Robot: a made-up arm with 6 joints.
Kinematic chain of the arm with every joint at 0, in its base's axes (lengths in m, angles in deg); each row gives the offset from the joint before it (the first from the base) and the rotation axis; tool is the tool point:
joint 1: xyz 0 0 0.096 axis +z
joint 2: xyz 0 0.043 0 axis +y
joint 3: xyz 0 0 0.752 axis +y
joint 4: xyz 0 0 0.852 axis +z
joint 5: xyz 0 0 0 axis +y
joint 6: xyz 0 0 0.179 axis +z
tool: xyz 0 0 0
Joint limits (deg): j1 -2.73..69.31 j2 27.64..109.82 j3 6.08..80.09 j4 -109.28..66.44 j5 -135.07..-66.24 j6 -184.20..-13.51
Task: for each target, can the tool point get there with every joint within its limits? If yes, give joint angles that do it. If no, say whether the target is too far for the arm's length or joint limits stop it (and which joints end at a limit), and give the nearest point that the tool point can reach.
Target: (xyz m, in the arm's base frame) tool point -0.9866 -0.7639 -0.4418
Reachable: no: joint limits stop it (at a limit: joint 1, joint 2, joint 3, joint 4) | nearest point -0.0134 0.5516 -0.9478 | short by 1.713 m
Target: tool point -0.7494 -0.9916 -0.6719
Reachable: no: joint limits stop it (at a limit: joint 1, joint 2, joint 3, joint 4) | nearest point 0.6301 -0.1472 -0.9713 | short by 1.645 m
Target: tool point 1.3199 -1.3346 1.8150
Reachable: no: too far | nearest point 1.0452 -0.1571 1.4039 | short by 1.277 m
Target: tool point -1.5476 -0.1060 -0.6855
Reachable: no: joint limits stop it (at a limit: joint 1, joint 2, joint 3, joint 4) | nearest point -0.0198 0.5468 -0.9777 | short by 1.687 m
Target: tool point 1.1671 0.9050 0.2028
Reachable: yes | joints 30.02 57.21 57.98 -62.41 -81.00 -68.27
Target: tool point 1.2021 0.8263 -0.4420
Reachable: yes | joints 36.70 103.52 22.89 35.29 -107.02 -55.55
